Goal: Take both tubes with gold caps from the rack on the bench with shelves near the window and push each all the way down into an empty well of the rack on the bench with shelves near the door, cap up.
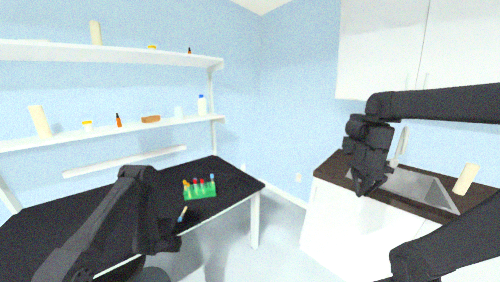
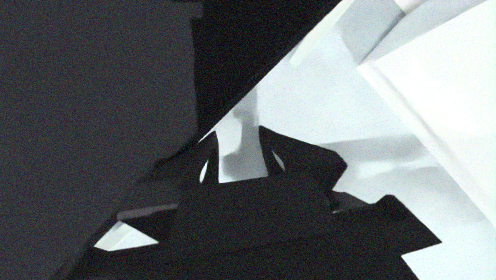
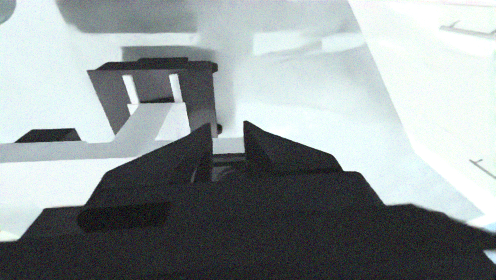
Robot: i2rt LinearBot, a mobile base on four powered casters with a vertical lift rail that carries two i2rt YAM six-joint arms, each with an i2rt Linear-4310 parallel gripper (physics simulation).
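Places are measured from the left arm's base along level axes (x left, y up, z ahead), in millimetres.
Pixels of known places: left gripper, fingertip midpoint: [image 1: 177, 242] [image 2: 238, 133]; right gripper, fingertip midpoint: [image 1: 360, 196] [image 3: 227, 130]; right arm's base at its link origin: [image 3: 236, 176].
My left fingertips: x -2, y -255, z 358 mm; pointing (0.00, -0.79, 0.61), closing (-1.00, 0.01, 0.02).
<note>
Ahead of a thing's pixels: the offset from my left fingertips to its top centre. "pt": to the spot under its first point.
A green rack @[dx -47, dy +116, dz +312 mm] [image 1: 199, 189] stands on the black bench [image 1: 104, 206] below the wall shelves. It holds two gold-capped tubes @[dx +24, dy +211, dz +264 mm] [image 1: 185, 183] at its left end, two red-capped tubes @[pt dx -40, dy +171, dz +297 mm] [image 1: 198, 181] and a blue-capped tube @[pt dx -123, dy +172, dz +356 mm] [image 1: 211, 176]. A loose blue-capped tube @[dx +5, dy +79, dz +133 mm] [image 1: 182, 214] lies on the bench in front of the rack. My left gripper [image 1: 170, 244] hangs low at the bench's front edge, left of the rack. Its fingers [image 2: 239, 139] stand partly open and empty over the floor. My right gripper [image 1: 365, 191] hangs over the sink counter's front edge, and its fingers [image 3: 227, 129] are shut and empty.
Two wall shelves [image 1: 104, 129] above the bench carry bottles, jars and paper rolls. At the right, a brown counter holds a sink [image 1: 413, 187], a faucet @[pt dx -1296, dy +427, dz +181 mm] [image 1: 402, 144] and a paper roll @[pt dx -1523, dy +307, dz -55 mm] [image 1: 465, 178], under white cabinets [image 1: 416, 45]. Light floor lies between bench and counter.
</note>
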